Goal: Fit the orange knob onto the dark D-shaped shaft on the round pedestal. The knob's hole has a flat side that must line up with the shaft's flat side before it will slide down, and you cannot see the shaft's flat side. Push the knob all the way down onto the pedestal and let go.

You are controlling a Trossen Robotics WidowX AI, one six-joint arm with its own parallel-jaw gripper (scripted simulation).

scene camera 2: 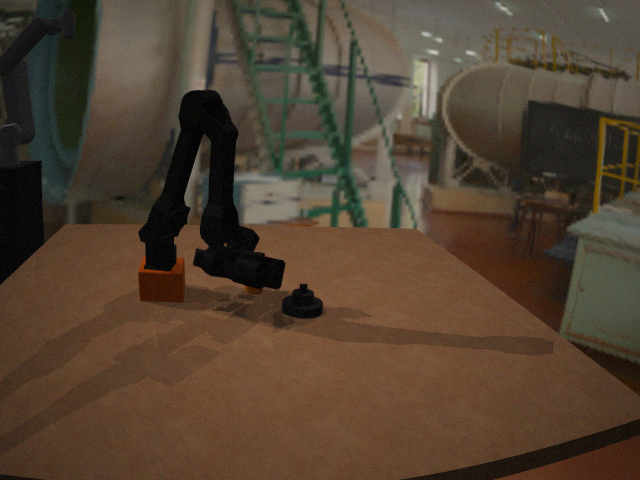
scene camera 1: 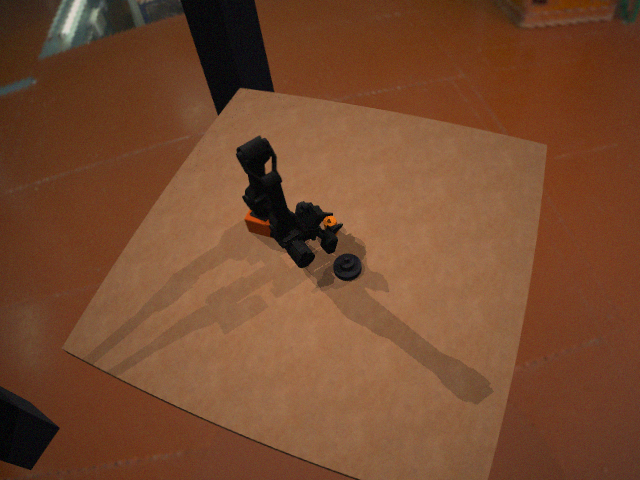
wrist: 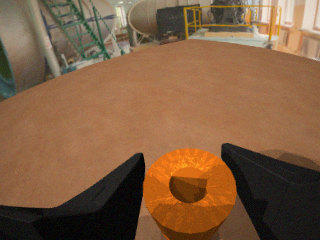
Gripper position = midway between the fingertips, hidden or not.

In view: my gripper (scene camera 1: 337,219).
My gripper shows as well in scene camera 2 (scene camera 2: 259,269) and in the wrist view (wrist: 183,155).
